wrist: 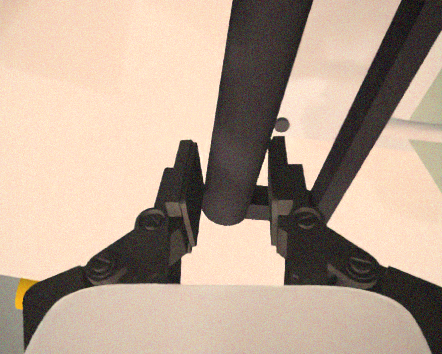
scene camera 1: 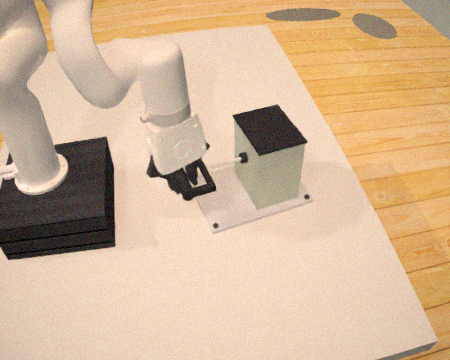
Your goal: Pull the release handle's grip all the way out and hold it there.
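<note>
The release handle's grip (scene camera 1: 204, 189) (wrist: 250, 90) is a black rectangular frame with a thick round bar. My gripper (scene camera 1: 191, 178) (wrist: 234, 161) is shut on that round bar, with one finger on each side of it in the wrist view. A thin pale rod (scene camera 1: 226, 164) (wrist: 417, 125) runs from the frame to a black collar (scene camera 1: 243, 157) on the side of a pale green box (scene camera 1: 272, 177). A stretch of the rod shows outside the box, and the grip stands apart from the box. The fingers partly hide the bar in the scene view.
The box has a black top (scene camera 1: 270, 129) and stands on a light base plate (scene camera 1: 225, 212) with dark bolts at its corners. The arm's black pedestal (scene camera 1: 60, 200) stands at the left. The pale table (scene camera 1: 225, 295) ends at the right, beside the wooden floor (scene camera 1: 410, 200).
</note>
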